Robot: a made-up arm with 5 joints.
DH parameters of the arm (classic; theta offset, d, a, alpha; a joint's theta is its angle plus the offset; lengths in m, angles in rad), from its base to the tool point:
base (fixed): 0.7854 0 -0.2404 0
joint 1: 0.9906 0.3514 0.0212 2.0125
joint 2: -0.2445 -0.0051 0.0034 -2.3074
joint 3: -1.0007 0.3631 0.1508 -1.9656
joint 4: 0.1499 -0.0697 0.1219 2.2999
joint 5: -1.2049 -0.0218 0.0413 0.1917
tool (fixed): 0.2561 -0.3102 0 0
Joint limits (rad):
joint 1: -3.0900..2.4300
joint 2: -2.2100..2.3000
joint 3: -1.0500..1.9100
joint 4: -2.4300..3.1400
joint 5: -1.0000..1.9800
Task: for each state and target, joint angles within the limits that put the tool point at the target. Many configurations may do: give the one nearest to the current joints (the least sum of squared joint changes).
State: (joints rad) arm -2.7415 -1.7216 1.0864 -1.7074 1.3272
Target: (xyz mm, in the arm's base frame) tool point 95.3 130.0 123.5
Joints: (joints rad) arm -2.7243 -1.7751 0.9693 -0.7877 1.6371
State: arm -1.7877 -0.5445 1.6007 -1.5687 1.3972
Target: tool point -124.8 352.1 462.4
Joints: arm -1.7463 -0.5477 1.8533 -1.1888 1.6271
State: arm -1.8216 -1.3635 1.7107 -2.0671 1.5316
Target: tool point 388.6 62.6 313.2
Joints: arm -2.6101 -1.1407 1.1156 -1.8125 1.6397
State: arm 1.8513 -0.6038 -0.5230 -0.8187 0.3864
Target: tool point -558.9 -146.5 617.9
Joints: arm 2.3484 -0.3843 -0.9878 -0.5638 0.4019
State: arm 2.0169 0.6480 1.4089 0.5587 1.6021
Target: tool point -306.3 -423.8 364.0
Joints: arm 1.7504 0.1814 1.3081 0.1342 1.3987
